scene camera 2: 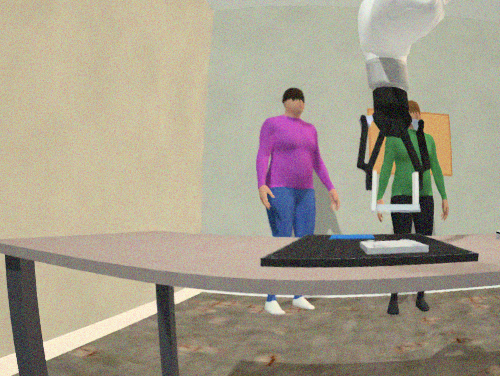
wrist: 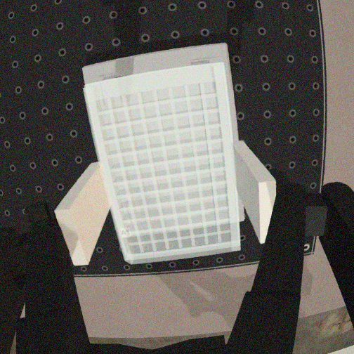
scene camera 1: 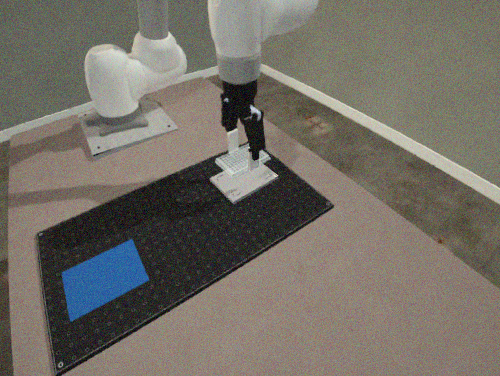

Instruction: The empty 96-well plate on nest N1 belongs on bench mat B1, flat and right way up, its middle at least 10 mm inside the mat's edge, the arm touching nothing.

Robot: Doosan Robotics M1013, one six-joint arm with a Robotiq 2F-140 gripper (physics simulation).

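Pixels of known places: gripper, between the fingertips: [scene camera 2: 394,210] [scene camera 1: 243,159]; arm's base, origin of its link: [scene camera 1: 121,119].
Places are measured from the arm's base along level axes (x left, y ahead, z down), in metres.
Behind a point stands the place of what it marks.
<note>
The white 96-well plate [scene camera 1: 235,161] {y 0.537, x 0.255, z -0.071 m} [scene camera 2: 397,208] {y 0.525, x 0.341, z -0.065 m} [wrist: 162,165] is between the pale finger pads of my gripper [scene camera 1: 243,157] {y 0.532, x 0.281, z -0.063 m} [scene camera 2: 395,202] {y 0.532, x 0.281, z -0.063 m} [wrist: 168,173], which is shut on its two long sides. The plate is right way up and looks about level, clear above the grey nest N1 [scene camera 1: 245,187] {y 0.574, x 0.264, z 0.000 m} [scene camera 2: 395,247] {y 0.525, x 0.361, z 0.001 m} [wrist: 155,62]. In the wrist view the plate hides most of the nest. The blue bench mat B1 [scene camera 1: 105,280] {y 0.678, x -0.131, z 0.009 m} [scene camera 2: 351,237] {y 0.662, x -0.083, z 0.009 m} lies flat at the far end of the black board from the nest and does not show in the wrist view.
The black perforated board [scene camera 1: 200,235] {y 0.660, x 0.098, z 0.011 m} [scene camera 2: 300,256] {y 0.684, x 0.405, z 0.011 m} [wrist: 40,100] carries nest and mat on the table [scene camera 1: 350,300] {y 0.952, x 0.318, z 0.024 m} [scene camera 2: 150,255] {y 0.934, x 0.451, z 0.024 m}. The arm's base plate [scene camera 1: 107,145] {y 0.155, x -0.071, z 0.002 m} is behind the board. Two standing people [scene camera 2: 292,150] [scene camera 2: 437,155] show beyond the table.
</note>
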